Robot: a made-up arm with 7 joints. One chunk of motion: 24 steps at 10 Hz.
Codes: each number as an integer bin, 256 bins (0 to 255) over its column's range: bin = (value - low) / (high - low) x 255, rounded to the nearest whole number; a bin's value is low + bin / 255 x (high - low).
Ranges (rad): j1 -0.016..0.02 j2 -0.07..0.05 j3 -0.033..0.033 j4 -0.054..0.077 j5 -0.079..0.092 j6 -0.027..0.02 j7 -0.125..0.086
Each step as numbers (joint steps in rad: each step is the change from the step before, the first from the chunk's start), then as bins.
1 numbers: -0.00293 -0.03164 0.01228 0.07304 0.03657 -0.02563 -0.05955
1 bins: 93 82 175 247 172 7 79
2 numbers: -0.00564 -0.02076 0.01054 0.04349 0.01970 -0.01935 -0.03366
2 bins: 73 105 168 190 147 42 110
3 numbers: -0.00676 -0.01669 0.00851 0.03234 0.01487 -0.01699 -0.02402
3 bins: 65 113 160 168 140 54 122
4 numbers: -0.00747 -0.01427 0.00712 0.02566 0.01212 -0.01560 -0.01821
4 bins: 60 118 155 155 136 62 129
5 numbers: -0.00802 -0.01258 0.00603 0.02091 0.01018 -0.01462 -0.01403
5 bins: 57 122 151 146 133 67 134
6 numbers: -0.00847 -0.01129 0.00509 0.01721 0.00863 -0.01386 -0.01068
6 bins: 53 125 147 139 131 71 138
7 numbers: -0.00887 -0.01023 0.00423 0.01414 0.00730 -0.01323 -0.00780
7 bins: 51 127 144 133 129 75 142
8 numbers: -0.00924 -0.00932 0.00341 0.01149 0.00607 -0.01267 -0.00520
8 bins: 48 129 141 127 127 78 145
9 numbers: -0.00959 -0.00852 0.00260 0.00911 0.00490 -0.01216 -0.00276
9 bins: 45 131 138 123 125 81 148
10 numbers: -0.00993 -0.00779 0.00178 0.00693 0.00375 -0.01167 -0.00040
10 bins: 43 132 134 119 123 83 151
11 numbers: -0.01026 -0.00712 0.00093 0.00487 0.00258 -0.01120 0.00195
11 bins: 41 134 131 115 122 86 153
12 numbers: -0.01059 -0.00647 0.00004 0.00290 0.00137 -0.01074 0.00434
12 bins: 38 135 128 111 120 88 156
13 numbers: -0.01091 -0.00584 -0.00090 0.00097 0.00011 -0.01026 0.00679
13 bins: 36 136 124 107 118 91 159
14 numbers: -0.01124 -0.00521 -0.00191 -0.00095 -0.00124 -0.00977 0.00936
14 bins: 34 138 120 103 116 93 162
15 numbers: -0.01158 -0.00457 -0.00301 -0.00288 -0.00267 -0.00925 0.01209
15 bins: 31 139 116 100 114 96 166
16 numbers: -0.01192 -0.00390 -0.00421 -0.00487 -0.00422 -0.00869 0.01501
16 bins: 29 140 111 96 112 99 169
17 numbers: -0.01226 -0.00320 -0.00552 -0.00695 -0.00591 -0.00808 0.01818
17 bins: 26 142 106 92 109 103 173
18 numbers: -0.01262 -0.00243 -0.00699 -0.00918 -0.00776 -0.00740 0.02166
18 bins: 24 144 100 87 106 106 177
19 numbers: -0.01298 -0.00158 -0.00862 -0.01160 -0.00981 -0.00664 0.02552
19 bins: 21 145 94 83 103 110 182
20 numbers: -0.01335 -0.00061 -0.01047 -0.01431 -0.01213 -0.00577 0.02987
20 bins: 19 147 87 77 100 115 187
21 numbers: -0.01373 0.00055 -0.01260 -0.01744 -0.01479 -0.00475 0.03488
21 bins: 16 150 79 71 96 121 193
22 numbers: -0.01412 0.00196 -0.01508 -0.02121 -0.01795 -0.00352 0.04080
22 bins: 13 153 69 64 91 127 200
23 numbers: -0.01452 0.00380 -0.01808 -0.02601 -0.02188 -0.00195 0.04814
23 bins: 10 157 58 54 85 136 209
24 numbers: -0.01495 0.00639 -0.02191 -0.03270 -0.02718 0.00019 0.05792
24 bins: 7 162 43 41 77 148 221
